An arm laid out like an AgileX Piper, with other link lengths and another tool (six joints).
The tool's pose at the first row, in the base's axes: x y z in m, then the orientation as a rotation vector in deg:
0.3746 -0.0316 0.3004 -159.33 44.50 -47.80
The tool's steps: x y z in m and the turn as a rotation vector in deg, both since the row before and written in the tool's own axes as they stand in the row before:
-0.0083 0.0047 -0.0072 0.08 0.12 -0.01
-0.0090 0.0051 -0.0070 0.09 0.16 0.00
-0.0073 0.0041 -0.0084 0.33 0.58 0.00
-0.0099 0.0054 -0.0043 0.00 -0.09 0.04
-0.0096 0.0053 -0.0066 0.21 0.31 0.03
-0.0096 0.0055 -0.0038 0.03 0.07 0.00
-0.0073 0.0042 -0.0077 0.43 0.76 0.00
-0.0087 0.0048 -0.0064 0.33 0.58 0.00
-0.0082 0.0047 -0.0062 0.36 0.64 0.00
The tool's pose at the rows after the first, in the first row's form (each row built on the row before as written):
0.3627 -0.0312 0.3012 -159.24 44.46 -47.99
0.3502 -0.0308 0.3014 -159.13 44.43 -48.24
0.3386 -0.0304 0.3038 -158.72 44.31 -49.13
0.3269 -0.0299 0.3010 -158.71 44.35 -48.99
0.3141 -0.0294 0.3003 -158.44 44.31 -49.47
0.3028 -0.0291 0.2972 -158.40 44.30 -49.58
0.2915 -0.0288 0.2988 -157.86 44.15 -50.74
0.2797 -0.0283 0.2983 -157.44 44.03 -51.62
0.2684 -0.0280 0.2978 -156.97 43.90 -52.59

